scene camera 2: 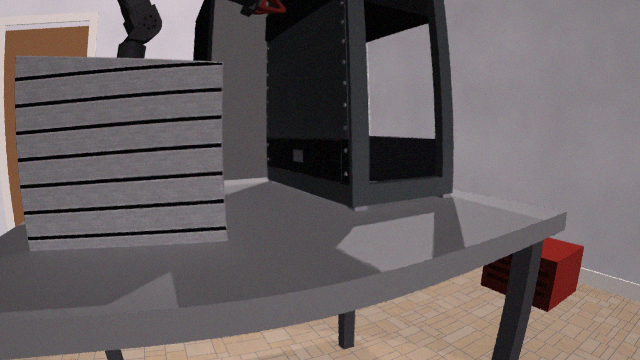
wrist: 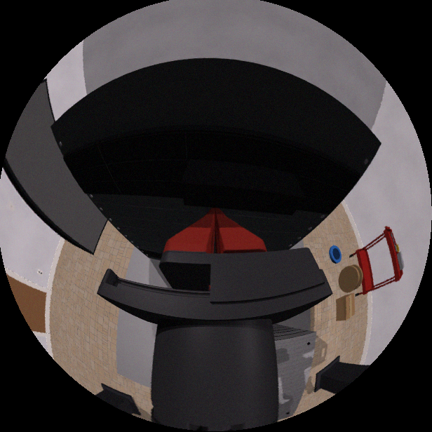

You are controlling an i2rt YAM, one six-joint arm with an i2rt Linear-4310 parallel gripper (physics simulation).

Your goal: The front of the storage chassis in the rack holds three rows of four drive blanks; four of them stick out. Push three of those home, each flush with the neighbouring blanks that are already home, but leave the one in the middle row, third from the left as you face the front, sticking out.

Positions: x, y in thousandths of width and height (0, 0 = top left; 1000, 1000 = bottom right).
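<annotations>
Rack: visible in the wrist view (358, 346), visible in scene camera 2 (496, 312).
</annotations>
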